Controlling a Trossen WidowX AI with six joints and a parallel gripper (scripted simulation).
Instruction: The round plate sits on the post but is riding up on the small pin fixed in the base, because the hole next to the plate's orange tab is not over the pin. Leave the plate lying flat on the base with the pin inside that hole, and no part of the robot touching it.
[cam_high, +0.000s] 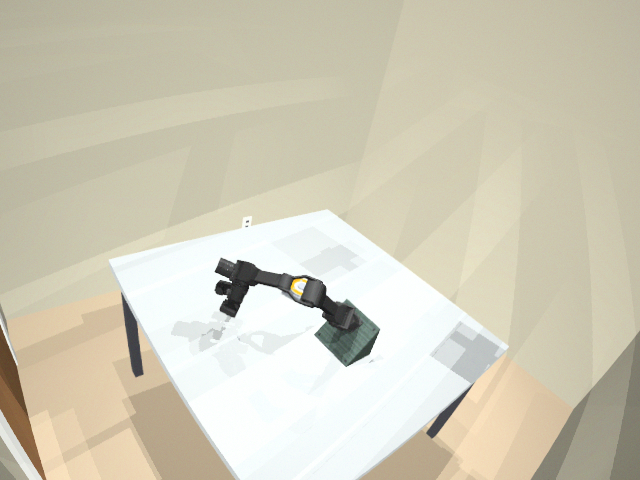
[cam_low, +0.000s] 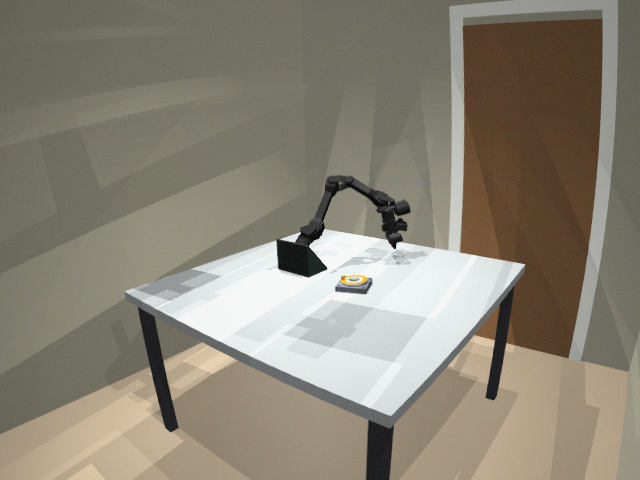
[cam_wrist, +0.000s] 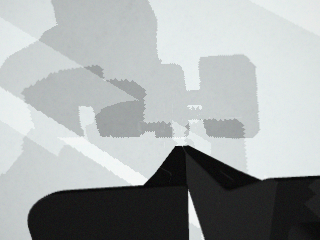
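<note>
My gripper tip is 60 mm short of the round plate, 390 mm to the left of it and 20 mm above it. Also, from my gripper tip: square base (80 mm ahead, 380 mm to the right, 30 mm below).
</note>
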